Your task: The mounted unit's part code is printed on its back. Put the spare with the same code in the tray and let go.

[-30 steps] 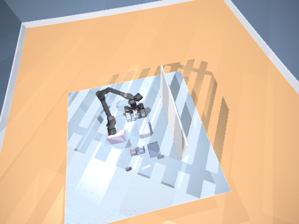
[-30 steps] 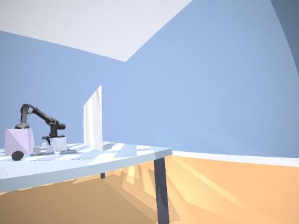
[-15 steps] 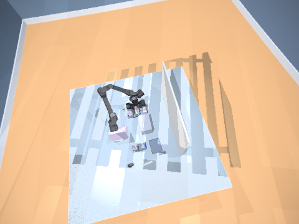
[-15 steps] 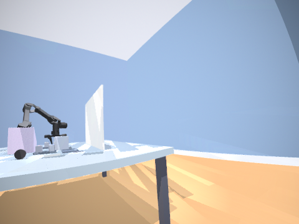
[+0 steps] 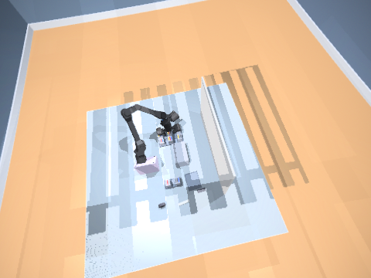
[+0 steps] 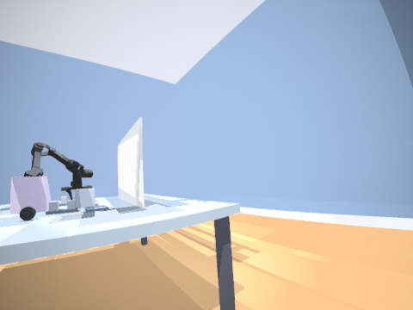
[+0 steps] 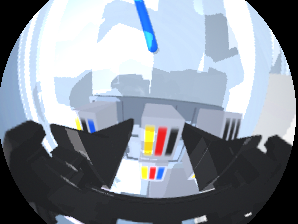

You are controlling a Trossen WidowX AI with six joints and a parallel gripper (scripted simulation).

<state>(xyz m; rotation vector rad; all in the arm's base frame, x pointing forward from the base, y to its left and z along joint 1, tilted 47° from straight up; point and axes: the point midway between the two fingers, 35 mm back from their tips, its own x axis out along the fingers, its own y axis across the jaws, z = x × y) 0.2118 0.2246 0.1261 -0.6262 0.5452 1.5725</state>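
Right now the spare is 20 mm above my gripper tip. From my gripper tip the other things lie so: grey tray (410 mm to the right, 130 mm ahead, 10 mm below); blue marker pen (150 mm to the left, 40 mm behind, 10 mm below); white upright panel (310 mm ahead, 210 mm above, 190 mm to the right).
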